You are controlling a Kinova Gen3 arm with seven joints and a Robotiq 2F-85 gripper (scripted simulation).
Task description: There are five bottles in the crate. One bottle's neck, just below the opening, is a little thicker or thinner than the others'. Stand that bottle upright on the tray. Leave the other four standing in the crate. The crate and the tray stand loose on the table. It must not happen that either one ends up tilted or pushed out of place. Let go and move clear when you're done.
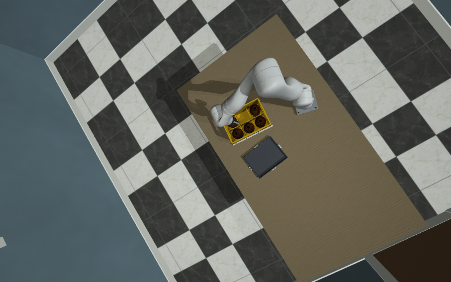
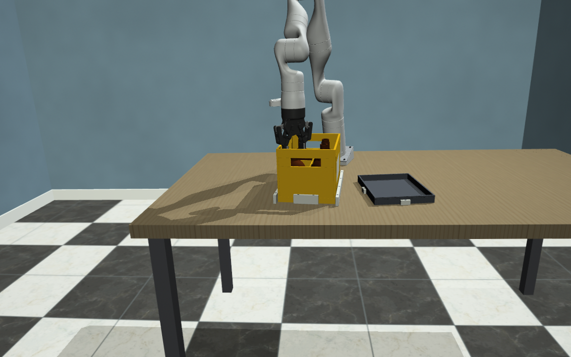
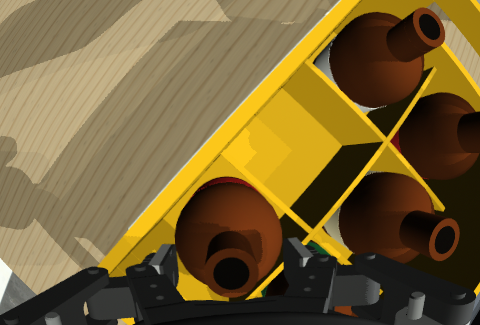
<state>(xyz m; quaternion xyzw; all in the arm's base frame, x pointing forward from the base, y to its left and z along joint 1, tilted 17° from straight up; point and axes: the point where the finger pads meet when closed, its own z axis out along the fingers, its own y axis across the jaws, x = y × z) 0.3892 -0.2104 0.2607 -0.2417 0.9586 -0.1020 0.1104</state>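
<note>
Now: the yellow crate 7 cm behind my hand, 7 cm to the left of it and 7 cm below it. From my hand the other things lie so: brown bottle: 14 cm behind, 13 cm to the left, 7 cm below; then dark tray: 1 cm ahead, 34 cm to the left, 14 cm below.
</note>
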